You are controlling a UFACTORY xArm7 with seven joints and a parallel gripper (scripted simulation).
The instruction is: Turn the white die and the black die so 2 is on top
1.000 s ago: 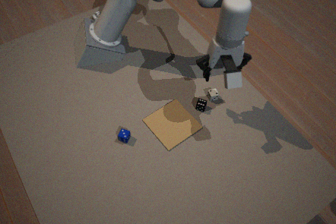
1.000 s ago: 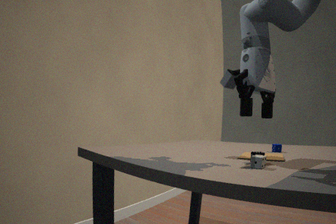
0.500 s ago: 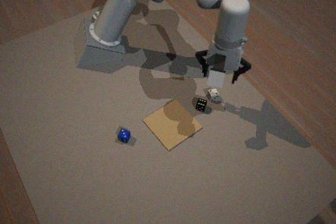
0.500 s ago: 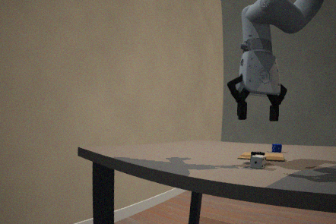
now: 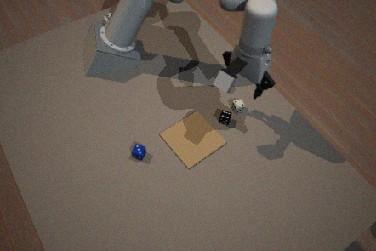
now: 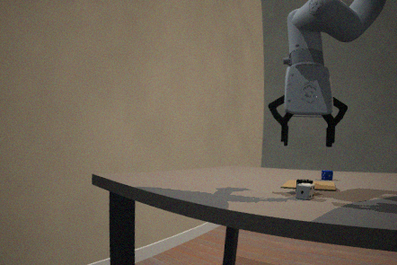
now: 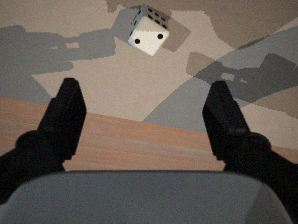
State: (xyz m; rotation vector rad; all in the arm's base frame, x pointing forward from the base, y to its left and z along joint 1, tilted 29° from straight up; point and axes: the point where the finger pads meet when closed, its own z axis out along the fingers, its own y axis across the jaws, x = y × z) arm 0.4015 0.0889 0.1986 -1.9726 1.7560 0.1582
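My hand is 10 cm above the white die. Round my hand: blue die: 33 cm to the right, 10 cm below, 5 cm behind; black die: 10 cm below, 6 cm to the right; tan mat: 18 cm to the right, 11 cm below.
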